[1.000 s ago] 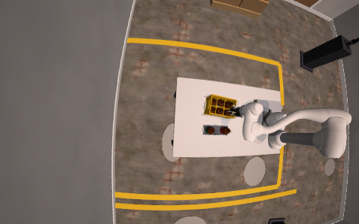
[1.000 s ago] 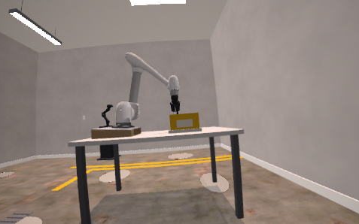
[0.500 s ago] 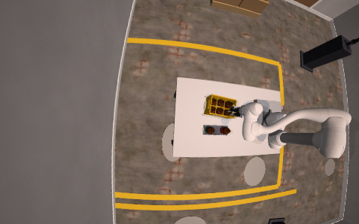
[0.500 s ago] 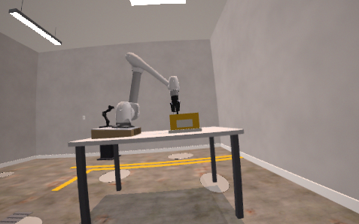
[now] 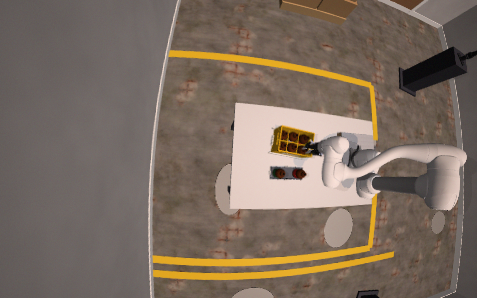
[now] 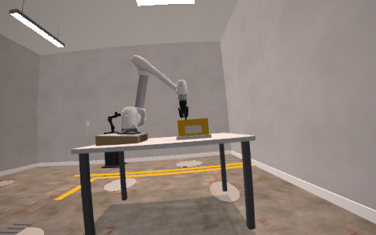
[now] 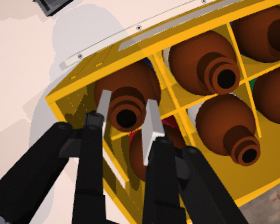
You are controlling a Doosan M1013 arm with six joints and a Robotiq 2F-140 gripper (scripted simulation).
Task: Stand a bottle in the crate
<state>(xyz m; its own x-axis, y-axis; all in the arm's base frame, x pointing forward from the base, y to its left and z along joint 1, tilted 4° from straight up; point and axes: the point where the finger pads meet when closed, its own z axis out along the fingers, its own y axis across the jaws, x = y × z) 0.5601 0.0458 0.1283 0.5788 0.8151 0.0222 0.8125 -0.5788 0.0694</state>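
Now: hand 90 mm short of the crate, 90 mm above it and 40 mm to the left of it. The rest, counted from my hand: grey tray: 200 mm to the left, 160 mm below, 60 mm ahead.
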